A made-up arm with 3 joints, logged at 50 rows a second.
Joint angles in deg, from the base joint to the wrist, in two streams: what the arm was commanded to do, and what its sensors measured. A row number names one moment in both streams.
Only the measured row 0 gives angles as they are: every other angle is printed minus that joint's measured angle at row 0.
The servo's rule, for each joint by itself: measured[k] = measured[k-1] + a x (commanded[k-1-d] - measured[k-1]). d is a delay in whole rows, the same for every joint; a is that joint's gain. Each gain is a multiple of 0.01, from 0.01 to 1. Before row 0 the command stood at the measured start. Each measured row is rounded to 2 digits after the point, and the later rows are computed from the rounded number. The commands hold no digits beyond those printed.
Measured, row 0:
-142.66 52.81 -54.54
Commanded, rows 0 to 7:
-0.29 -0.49 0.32
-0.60 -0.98 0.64
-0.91 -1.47 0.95
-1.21 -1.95 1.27
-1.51 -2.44 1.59
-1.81 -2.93 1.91
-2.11 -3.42 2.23
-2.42 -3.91 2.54
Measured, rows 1 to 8:
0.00 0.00 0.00
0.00 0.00 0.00
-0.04 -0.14 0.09
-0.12 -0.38 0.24
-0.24 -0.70 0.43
-0.39 -1.06 0.66
-0.56 -1.46 0.91
-0.75 -1.89 1.18
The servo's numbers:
d 2
a 0.15 0.29 0.27

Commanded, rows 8 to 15:
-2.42 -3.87 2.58
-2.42 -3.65 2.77
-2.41 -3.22 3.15
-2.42 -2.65 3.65
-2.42 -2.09 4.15
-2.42 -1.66 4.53
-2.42 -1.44 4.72
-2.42 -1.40 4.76
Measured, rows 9 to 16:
-0.95 -2.33 1.46
-1.17 -2.79 1.75
-1.36 -3.10 1.97
-1.52 -3.26 2.19
-1.65 -3.25 2.45
-1.77 -3.08 2.77
-1.87 -2.79 3.14
-1.95 -2.46 3.52

